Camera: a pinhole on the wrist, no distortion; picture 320 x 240 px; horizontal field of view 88.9 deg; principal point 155.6 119.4 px. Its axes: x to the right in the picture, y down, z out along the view. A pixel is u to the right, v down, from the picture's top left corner.
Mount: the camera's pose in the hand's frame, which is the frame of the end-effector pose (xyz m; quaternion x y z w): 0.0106 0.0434 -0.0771 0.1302 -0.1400 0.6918 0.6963
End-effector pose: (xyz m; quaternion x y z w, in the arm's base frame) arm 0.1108 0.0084 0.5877 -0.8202 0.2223 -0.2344 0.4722
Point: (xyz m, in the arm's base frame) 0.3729 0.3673 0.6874
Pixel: 110 116
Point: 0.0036 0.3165 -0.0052
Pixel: outside the picture
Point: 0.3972 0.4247 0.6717
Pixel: 117 121
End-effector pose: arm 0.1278 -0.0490 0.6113 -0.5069 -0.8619 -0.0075 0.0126
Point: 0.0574 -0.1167 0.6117
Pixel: 23 164
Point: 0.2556 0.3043 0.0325
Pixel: 303 49
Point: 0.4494 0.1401 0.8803
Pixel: behind the camera
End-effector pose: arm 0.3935 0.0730 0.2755 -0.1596 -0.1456 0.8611 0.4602
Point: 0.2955 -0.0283 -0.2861
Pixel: behind the camera
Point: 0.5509 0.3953 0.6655
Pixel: 47 76
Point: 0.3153 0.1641 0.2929
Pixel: outside the picture
